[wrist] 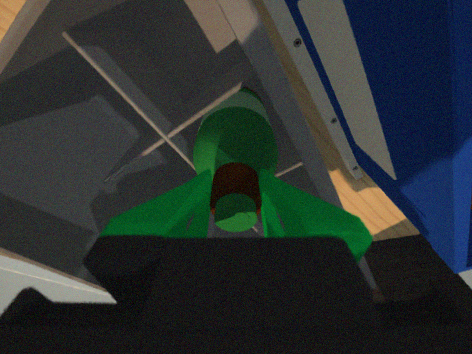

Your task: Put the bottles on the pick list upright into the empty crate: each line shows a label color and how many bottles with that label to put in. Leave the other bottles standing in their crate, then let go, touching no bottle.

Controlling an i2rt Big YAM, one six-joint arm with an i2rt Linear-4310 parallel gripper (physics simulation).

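Places are measured from the arm's base along level axes (x back, y right, z up), in metres.
Where they show: gripper, fingertip midpoint: (235,176).
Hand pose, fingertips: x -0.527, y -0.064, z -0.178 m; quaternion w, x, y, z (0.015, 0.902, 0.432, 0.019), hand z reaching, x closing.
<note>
Each offset is from my fingertips to the centre of the thing. "*": to the spot under its first point. Level surfaces: height alone.
My gripper (235,176) is shut on the neck of a green bottle {dx +0.008, dy -0.005, dz -0.049 m} (235,137). The bottle has a dark brown neck, a green cap and a pale greenish band low on its body. Its base points away from the camera, toward the grey crate's floor. The grey crate {* dx -0.034, dy +0.053, dz +0.039 m} (298,107) has thin crossing dividers {dx +0.002, dy -0.043, dz -0.085 m} (114,84) and fills the left and middle of the view. The bottle hangs over or inside the crate near its right wall; whether its base touches the floor is hidden. No other bottle and no pick list show in this view.
A blue crate {* dx -0.013, dy +0.096, dz +0.022 m} (410,65) stands at the right, close beside the grey crate. A pale strip with screws {* dx +0.039, dy +0.087, dz -0.106 m} (320,95) runs between them. Wooden table top {dz -0.136 m} (367,200) shows in the gap. Dark shadows lie across the grey crate's inside.
</note>
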